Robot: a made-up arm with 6 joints.
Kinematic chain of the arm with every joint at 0, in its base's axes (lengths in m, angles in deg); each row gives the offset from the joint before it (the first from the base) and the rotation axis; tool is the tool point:
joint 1: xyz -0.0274 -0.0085 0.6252 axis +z
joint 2: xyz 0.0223 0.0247 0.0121 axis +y
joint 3: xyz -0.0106 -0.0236 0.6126 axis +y
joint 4: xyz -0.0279 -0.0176 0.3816 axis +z
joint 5: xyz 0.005 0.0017 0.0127 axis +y
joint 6: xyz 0 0.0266 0.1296 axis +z
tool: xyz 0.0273 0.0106 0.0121
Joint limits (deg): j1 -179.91..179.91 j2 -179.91..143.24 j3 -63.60..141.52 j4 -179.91..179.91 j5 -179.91..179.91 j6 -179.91..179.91
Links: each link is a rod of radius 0.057 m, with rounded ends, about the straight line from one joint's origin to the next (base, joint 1, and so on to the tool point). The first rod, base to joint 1, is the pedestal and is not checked.
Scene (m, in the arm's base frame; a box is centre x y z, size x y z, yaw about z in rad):
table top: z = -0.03
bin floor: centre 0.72 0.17 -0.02 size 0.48 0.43 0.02 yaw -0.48
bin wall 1: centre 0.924 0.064 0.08 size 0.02 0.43 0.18 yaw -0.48
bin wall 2: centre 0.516 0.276 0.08 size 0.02 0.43 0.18 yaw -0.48
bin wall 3: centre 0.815 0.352 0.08 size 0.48 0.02 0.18 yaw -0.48
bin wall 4: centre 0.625 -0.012 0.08 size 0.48 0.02 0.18 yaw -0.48
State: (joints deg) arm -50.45 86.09 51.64 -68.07 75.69 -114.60
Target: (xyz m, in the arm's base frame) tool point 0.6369 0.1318 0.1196
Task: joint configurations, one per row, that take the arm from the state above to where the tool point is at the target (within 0.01 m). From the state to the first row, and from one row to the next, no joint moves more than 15 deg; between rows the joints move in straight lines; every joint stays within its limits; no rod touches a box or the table.
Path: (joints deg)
1: -35.78 85.32 58.01 -64.50 77.29 -114.30
2: -21.11 84.56 64.37 -60.93 78.90 -114.01
3: -6.45 83.79 70.74 -57.36 80.50 -113.71
4: 8.22 83.03 77.10 -53.79 82.11 -113.41
5: 22.89 82.26 83.47 -50.22 83.71 -113.12
6: 23.01 90.63 76.16 -52.09 79.81 -113.91
7: 23.12 98.99 68.85 -53.95 75.91 -114.70

